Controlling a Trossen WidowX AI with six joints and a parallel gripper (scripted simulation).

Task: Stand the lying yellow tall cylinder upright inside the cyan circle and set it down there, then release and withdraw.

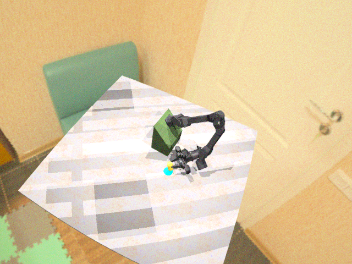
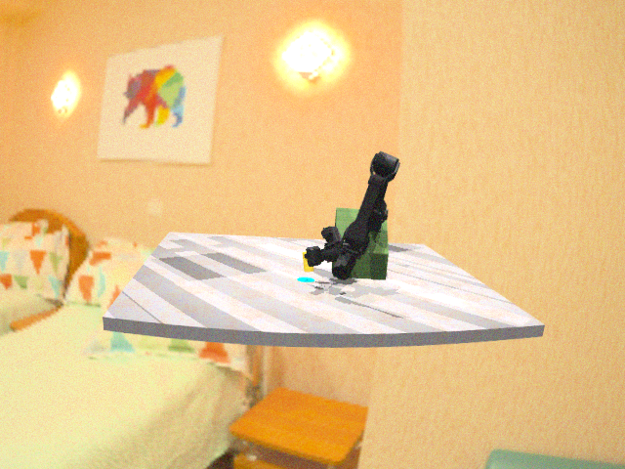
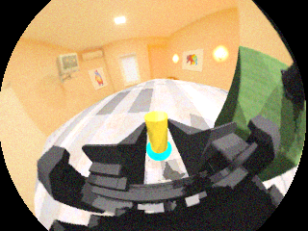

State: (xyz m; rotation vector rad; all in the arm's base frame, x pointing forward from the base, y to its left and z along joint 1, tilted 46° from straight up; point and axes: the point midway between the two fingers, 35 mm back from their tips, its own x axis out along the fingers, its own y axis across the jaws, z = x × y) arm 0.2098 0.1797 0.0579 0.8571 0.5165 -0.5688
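Now: gripper tip 20 mm above the yellow cylinder. Round my gripper tip: cyan circle 90 mm below.
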